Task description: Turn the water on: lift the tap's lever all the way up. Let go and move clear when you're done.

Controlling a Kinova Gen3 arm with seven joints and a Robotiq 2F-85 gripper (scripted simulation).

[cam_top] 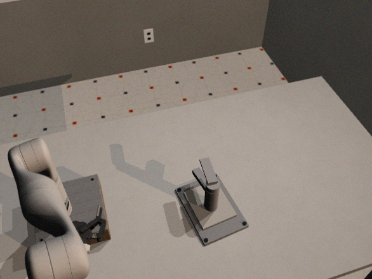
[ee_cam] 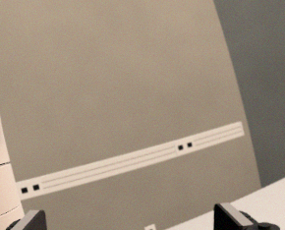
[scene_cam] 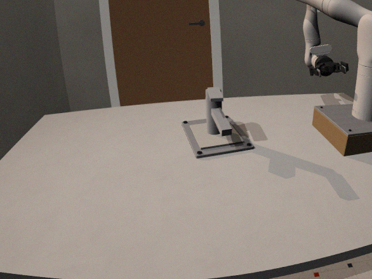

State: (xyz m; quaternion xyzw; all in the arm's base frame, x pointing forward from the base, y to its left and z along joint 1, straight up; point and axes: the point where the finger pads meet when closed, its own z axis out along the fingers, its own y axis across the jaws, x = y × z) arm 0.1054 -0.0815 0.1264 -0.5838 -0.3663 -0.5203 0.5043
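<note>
The flat lever lies 400 mm ahead of my hand, 80 mm to the left of it and 50 mm below it. From my hand the other things lie so: grey tap: 400 mm ahead, 100 mm below, 50 mm to the left; then plate frame: 410 mm ahead, 190 mm below, 30 mm to the left.
</note>
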